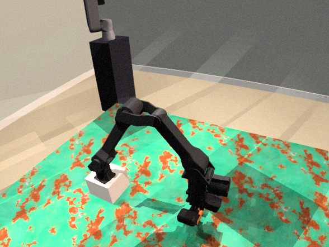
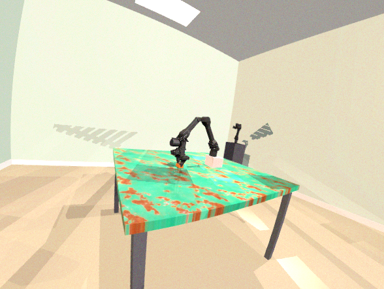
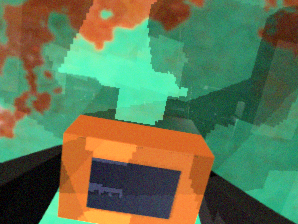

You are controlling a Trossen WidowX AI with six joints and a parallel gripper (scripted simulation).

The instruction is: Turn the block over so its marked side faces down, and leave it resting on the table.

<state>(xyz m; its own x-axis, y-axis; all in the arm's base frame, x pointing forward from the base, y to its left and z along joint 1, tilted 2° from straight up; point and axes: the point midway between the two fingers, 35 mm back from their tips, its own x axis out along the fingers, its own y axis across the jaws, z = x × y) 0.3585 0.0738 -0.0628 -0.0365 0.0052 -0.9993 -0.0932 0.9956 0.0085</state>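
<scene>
Right now my gripper tip is 1 cm below the orange block.
</scene>
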